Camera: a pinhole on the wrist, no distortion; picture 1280 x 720 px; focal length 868.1 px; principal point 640.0 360.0 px. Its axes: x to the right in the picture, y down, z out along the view. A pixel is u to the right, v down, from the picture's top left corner.
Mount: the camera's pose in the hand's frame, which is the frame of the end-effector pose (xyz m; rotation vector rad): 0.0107 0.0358 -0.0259 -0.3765 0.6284 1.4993
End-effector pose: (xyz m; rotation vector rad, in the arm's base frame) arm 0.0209 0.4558 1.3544 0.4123 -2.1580 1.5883
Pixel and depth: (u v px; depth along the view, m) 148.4 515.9 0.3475
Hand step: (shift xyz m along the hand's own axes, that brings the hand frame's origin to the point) 0.0102 0.0889 0.3748
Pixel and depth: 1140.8 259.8 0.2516
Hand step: 0.0716 0.3003 0.0815
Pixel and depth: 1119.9 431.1 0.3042
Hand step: 0.0254 0.3532 0.1172
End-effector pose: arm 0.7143 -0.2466 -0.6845 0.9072 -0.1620 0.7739
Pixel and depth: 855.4 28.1 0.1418
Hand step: 0.0843 0.1453 0.0569
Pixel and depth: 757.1 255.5 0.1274
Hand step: 0.0445 0.1246 0.0620
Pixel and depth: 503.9 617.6 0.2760
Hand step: -0.0263 0.1704 0.2296
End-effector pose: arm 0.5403 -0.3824 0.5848 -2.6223 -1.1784 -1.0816
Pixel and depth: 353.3 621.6 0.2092
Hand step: -0.0168 0.1088 0.1896
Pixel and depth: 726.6 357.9 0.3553
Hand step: 0.0642 0.2759 0.2329
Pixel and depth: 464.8 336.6 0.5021
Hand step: 0.1047 0.2531 0.4285
